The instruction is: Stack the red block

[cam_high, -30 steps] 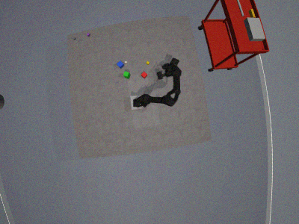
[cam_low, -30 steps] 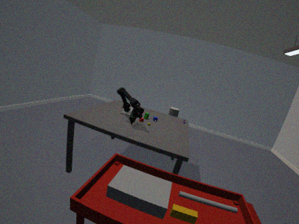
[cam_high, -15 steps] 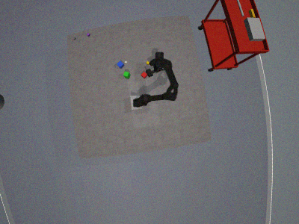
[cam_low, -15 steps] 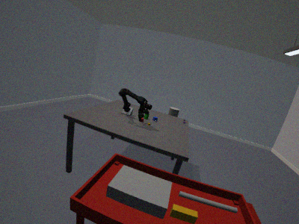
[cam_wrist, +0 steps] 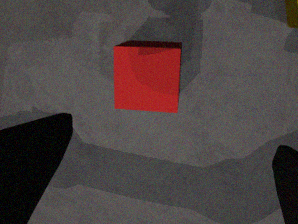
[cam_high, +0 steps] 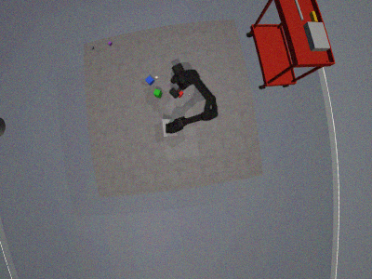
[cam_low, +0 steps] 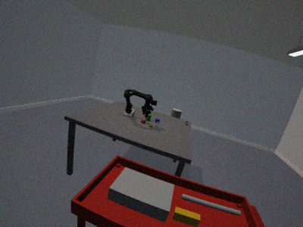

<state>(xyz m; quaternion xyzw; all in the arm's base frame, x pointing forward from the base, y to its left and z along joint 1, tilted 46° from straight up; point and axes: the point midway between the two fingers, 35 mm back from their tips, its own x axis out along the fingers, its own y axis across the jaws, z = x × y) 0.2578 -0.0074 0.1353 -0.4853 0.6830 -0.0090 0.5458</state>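
My gripper tip is 10 mm past the red block, 20 mm to the right of it and 70 mm above it. From my gripper tip the other things lie so: small yellow piece (110 mm ahead, 10 mm to the right, 80 mm below); then blue block (100 mm ahead, 240 mm to the left, 70 mm below).
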